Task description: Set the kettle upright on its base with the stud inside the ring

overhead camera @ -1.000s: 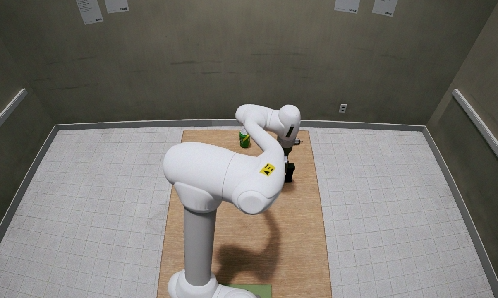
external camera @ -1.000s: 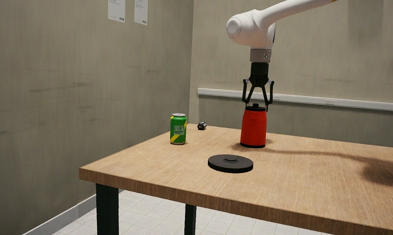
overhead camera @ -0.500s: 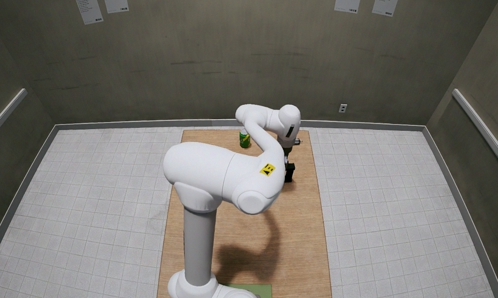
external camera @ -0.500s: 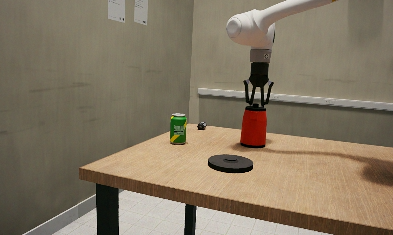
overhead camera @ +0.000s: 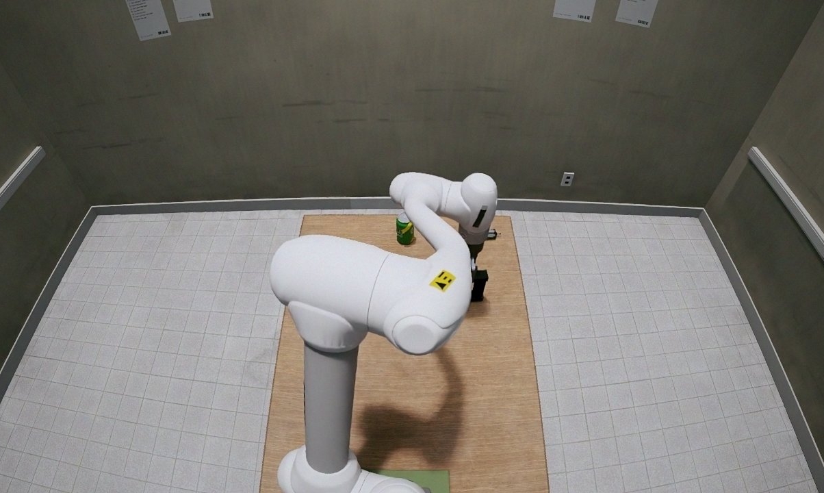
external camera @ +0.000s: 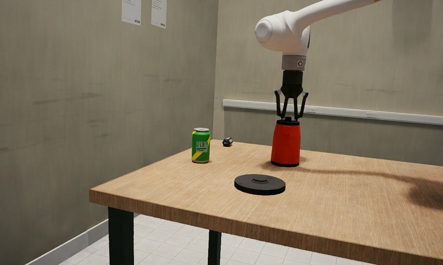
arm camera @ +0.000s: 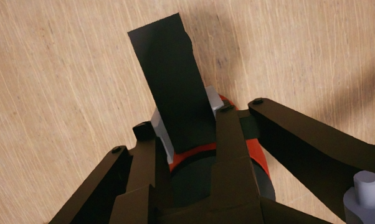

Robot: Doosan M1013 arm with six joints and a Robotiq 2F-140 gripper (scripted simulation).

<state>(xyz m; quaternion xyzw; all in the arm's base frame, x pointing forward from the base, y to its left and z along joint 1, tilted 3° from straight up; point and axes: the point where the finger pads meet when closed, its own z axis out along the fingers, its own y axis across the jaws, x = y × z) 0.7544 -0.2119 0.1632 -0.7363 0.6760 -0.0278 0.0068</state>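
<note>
My hand is 30 mm to the right of the red kettle and 50 mm above it. Also, from my hand: round black base 10 mm ahead, 380 mm to the left, 120 mm below; then can 280 mm ahead, 200 mm to the left, 70 mm below.
</note>
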